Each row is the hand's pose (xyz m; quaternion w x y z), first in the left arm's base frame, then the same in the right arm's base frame.
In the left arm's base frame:
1: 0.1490 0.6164 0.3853 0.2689 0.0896 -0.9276 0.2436
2: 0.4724 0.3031 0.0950 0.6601 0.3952 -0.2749 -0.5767
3: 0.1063 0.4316 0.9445 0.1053 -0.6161 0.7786 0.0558
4: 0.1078 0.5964 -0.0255 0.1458 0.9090 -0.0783 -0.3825
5: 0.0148 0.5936 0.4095 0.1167 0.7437 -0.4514 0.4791
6: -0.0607 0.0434 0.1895 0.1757 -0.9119 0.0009 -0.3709
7: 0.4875 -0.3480 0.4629 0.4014 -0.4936 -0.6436 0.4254
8: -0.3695 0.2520 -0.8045 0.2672 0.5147 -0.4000 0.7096
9: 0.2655 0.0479 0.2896 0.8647 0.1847 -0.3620 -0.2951
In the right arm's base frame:
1: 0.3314 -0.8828 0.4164 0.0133 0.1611 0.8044 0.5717
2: 0.7123 -0.8666 0.0401 0.1558 -0.7069 0.0573 0.6876
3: -0.1489 -1.1725 0.2319 0.6729 -0.0132 0.6267 0.3929
4: 0.6165 -0.5835 0.4198 0.6953 -0.6887 0.1542 0.1361
5: 0.2252 -0.7950 0.4277 0.3596 -0.2460 0.8955 -0.0910
6: 0.2678 -0.4807 -0.0784 0.5895 -0.3361 0.5554 -0.4807
7: 0.3485 -0.9762 -0.6042 0.5929 -0.3476 -0.5733 -0.4461
8: 0.8625 0.3423 0.2313 0.0174 -0.1834 0.9704 -0.1563
9: 0.3973 -0.7857 -0.1599 0.1946 0.6296 -0.2673 -0.7031

